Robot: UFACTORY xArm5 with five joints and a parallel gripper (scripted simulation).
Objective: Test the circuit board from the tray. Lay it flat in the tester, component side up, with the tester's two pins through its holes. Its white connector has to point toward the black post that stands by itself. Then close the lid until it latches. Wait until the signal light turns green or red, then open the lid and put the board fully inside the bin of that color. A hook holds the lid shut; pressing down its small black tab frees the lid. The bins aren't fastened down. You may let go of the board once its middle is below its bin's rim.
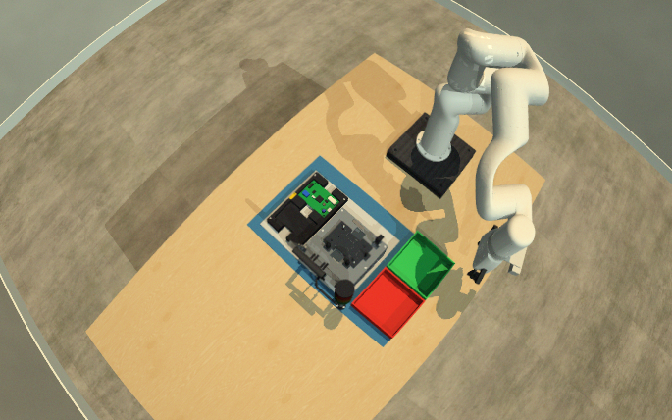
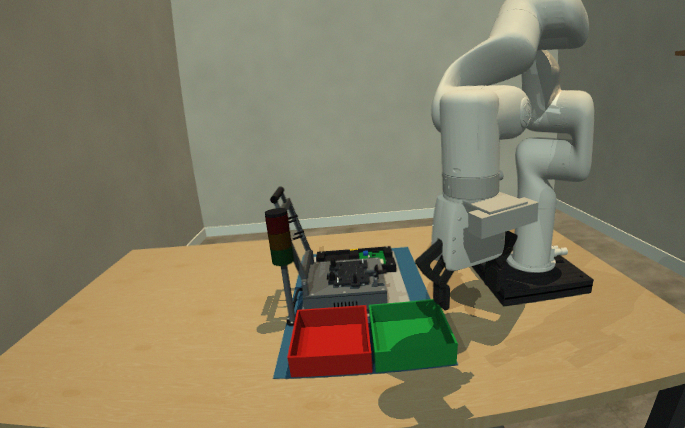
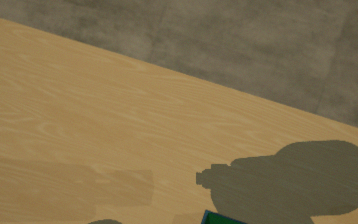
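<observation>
My gripper is now 48 cm to the left of the green circuit board, 15 cm above it and 13 cm short of it. Round my hand: green bin (16 cm below, 11 cm to the right, 7 cm ahead); tester lid (31 cm to the right, 31 cm ahead, 1 cm above); red bin (22 cm ahead, 16 cm below, 11 cm to the right).
</observation>
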